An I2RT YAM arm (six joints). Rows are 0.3 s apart.
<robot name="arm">
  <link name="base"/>
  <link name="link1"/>
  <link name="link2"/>
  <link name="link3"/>
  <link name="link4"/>
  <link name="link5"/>
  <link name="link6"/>
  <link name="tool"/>
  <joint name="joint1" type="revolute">
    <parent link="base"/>
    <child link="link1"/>
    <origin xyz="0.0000 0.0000 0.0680"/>
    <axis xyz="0 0 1"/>
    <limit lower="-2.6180" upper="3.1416"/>
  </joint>
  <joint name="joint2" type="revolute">
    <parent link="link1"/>
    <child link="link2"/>
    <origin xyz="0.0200 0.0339 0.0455" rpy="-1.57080 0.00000 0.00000"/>
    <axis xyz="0 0 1"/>
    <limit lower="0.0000" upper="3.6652"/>
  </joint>
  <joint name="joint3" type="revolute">
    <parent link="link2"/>
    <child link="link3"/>
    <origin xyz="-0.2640 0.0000 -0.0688" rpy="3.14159 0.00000 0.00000"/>
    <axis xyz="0 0 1"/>
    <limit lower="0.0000" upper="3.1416"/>
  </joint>
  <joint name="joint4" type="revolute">
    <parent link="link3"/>
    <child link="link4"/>
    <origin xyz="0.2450 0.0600 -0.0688"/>
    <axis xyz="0 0 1"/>
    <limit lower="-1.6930" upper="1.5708"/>
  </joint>
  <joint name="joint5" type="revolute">
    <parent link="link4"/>
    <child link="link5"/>
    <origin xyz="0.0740 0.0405 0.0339" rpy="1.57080 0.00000 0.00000"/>
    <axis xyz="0 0 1"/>
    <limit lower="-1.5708" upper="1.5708"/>
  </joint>
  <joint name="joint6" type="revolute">
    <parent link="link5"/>
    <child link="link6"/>
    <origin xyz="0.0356 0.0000 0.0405" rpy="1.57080 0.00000 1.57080"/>
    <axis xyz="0 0 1"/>
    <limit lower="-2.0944" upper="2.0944"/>
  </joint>
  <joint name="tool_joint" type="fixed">
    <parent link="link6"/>
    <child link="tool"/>
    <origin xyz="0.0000 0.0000 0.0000" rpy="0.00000 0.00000 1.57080"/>
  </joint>
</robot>
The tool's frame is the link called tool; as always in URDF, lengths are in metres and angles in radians.
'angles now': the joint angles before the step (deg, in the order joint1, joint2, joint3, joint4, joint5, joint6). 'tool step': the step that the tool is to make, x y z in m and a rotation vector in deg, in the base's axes. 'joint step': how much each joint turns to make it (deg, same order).
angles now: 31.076 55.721 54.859 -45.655 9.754 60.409
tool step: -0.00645 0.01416 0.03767 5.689 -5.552 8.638
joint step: 3.680 -0.200 6.231 1.586 -4.844 -2.073
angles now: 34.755 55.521 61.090 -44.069 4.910 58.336
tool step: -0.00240 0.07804 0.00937 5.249 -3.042 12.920
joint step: 15.654 9.549 4.575 10.462 1.153 3.065
